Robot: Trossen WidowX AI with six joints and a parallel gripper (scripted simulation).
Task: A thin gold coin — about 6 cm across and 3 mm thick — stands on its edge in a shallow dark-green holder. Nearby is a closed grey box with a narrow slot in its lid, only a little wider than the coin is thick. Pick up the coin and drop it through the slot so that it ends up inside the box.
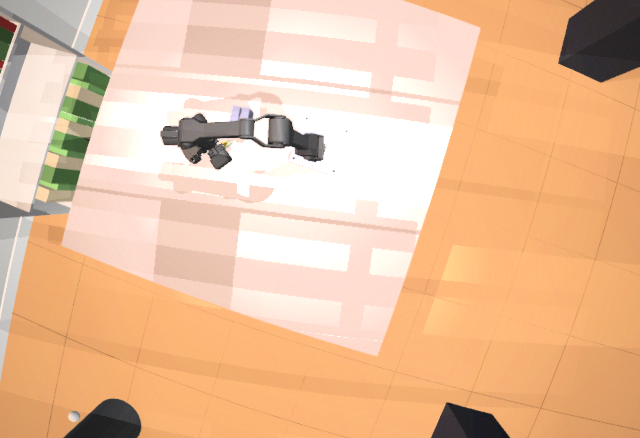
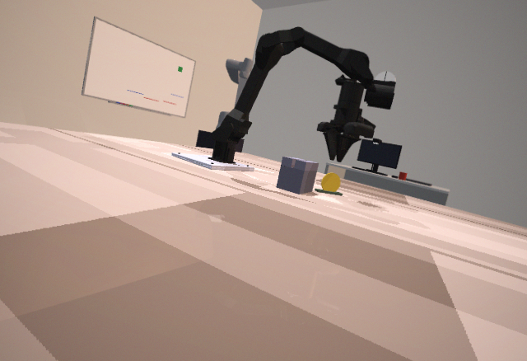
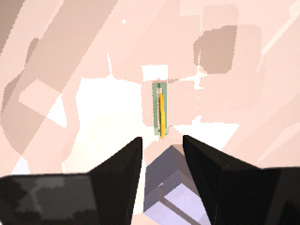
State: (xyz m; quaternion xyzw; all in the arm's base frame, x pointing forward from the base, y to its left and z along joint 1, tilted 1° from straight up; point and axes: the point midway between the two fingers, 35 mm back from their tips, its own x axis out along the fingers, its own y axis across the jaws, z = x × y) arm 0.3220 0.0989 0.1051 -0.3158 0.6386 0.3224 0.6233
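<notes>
Now: the gold coin 60 mm below my gripper tip.
</notes>
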